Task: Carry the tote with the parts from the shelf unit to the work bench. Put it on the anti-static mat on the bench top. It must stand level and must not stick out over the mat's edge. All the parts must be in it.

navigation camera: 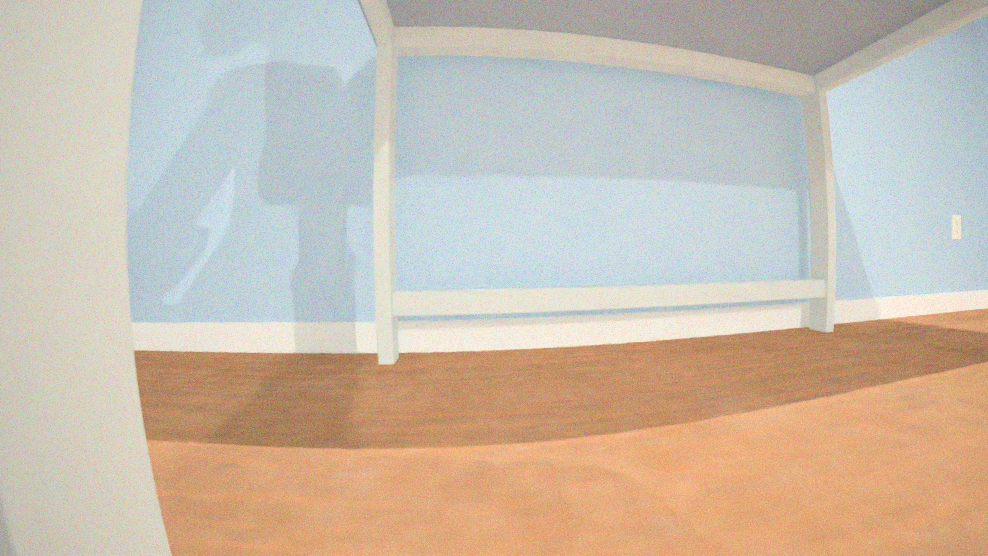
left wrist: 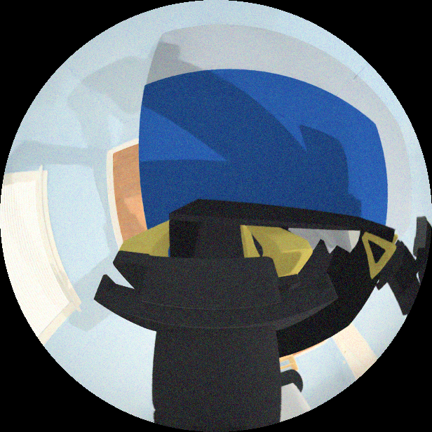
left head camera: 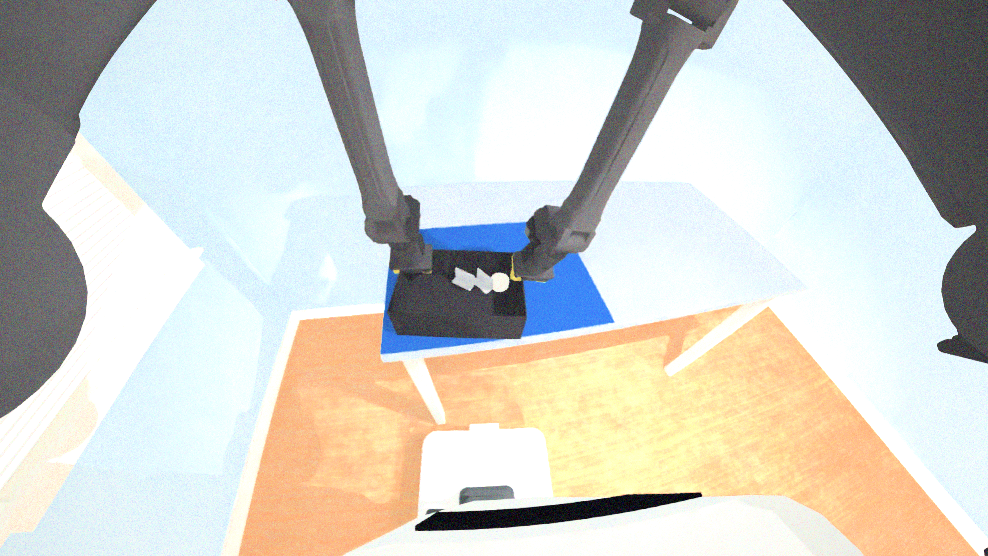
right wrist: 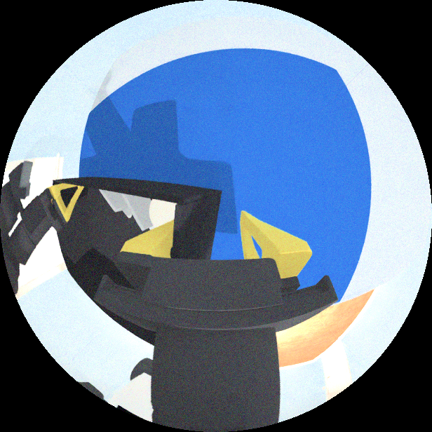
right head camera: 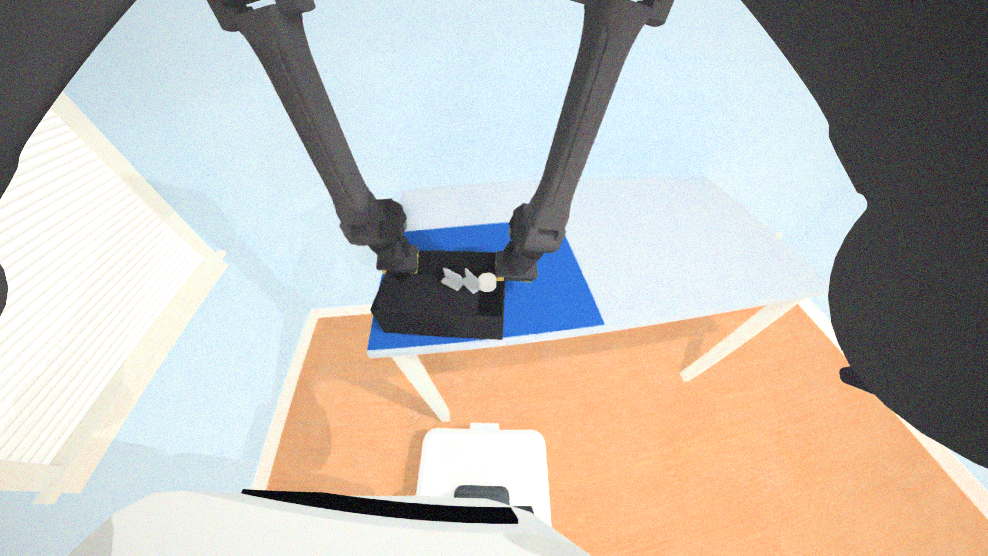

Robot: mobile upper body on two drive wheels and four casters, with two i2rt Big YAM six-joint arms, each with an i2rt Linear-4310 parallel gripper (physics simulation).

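Frame: origin at the left arm's base, x back, y up, z left, level; centimetres.
Seen in the pictures: left gripper, fingertip midpoint: (left head camera: 417,269) (right head camera: 408,269); right gripper, fingertip midpoint: (left head camera: 519,277) (right head camera: 506,277).
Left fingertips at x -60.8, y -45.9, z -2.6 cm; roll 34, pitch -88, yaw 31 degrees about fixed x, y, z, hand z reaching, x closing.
A point is followed by its place in that frame.
The black tote (left head camera: 456,311) @[z -13.7, x -48.8, y -49.1 cm] (right head camera: 438,307) @[z -12.6, x -49.9, y -49.1 cm] (left wrist: 280,210) (right wrist: 197,225) is held between both arms, over the blue mat (left head camera: 566,304) @[z -43.5, x -51.0, y -49.4 cm] (right head camera: 552,297) @[z -43.2, x -53.6, y -49.4 cm] (left wrist: 250,125) (right wrist: 280,125). It looks about level and within the mat's outline in the head views; I cannot tell whether it touches the mat. Inside lie grey angled parts (left head camera: 464,278) @[z -15.6, x -58.8, y -47.6 cm] (right head camera: 451,279) @[z -15.1, x -59.0, y -48.3 cm] (right wrist: 135,210) and a pale round part (left head camera: 500,282) @[z -25.4, x -56.6, y -46.7 cm] (right head camera: 487,282) @[z -25.5, x -56.6, y -46.7 cm] (right wrist: 162,214). My left gripper (left head camera: 412,271) @[z -2.6, x -60.8, y -45.9 cm] (right head camera: 400,271) @[z -2.6, x -60.8, y -45.9 cm] (left wrist: 214,215) is shut on the tote's left wall. My right gripper (left head camera: 530,276) @[z -30.7, x -58.4, y -46.5 cm] (right head camera: 516,278) @[z -30.7, x -58.4, y -46.5 cm] (right wrist: 215,216) is shut on its right wall.
The light grey bench top (left head camera: 670,242) @[z -93.0, x -79.1, y -49.6 cm] (right head camera: 663,242) @[z -86.8, x -77.6, y -49.6 cm] extends right of the mat. Its front leg (left head camera: 424,390) @[z -1.1, x -39.6, y -84.1 cm] (right head camera: 421,387) @[z -1.5, x -39.7, y -84.1 cm] stands ahead of my white base (left head camera: 483,459) @[z -21.7, x -20.3, y -115.0 cm] (right head camera: 483,459) @[z -22.7, x -20.0, y -115.0 cm]. In the navigation camera, a pale post (navigation camera: 69,276) @[z -2.6, x -43.0, y -117.5 cm] is close at the left, and a wall (navigation camera: 594,235) @[z -49.3, x -122.4, y -108.3 cm] stands behind the bench.
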